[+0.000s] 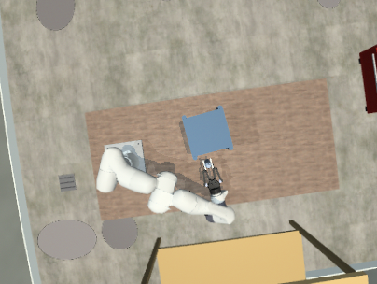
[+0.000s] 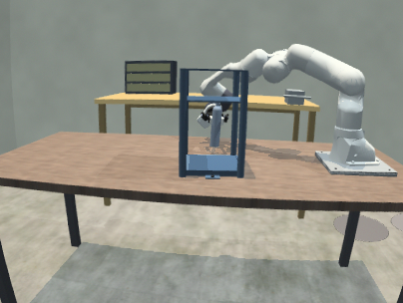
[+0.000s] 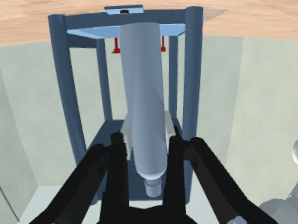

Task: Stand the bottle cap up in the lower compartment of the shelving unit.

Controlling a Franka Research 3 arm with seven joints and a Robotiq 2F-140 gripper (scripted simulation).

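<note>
My gripper is now 200 mm to the right of the shelving unit and 30 mm below it.
</note>
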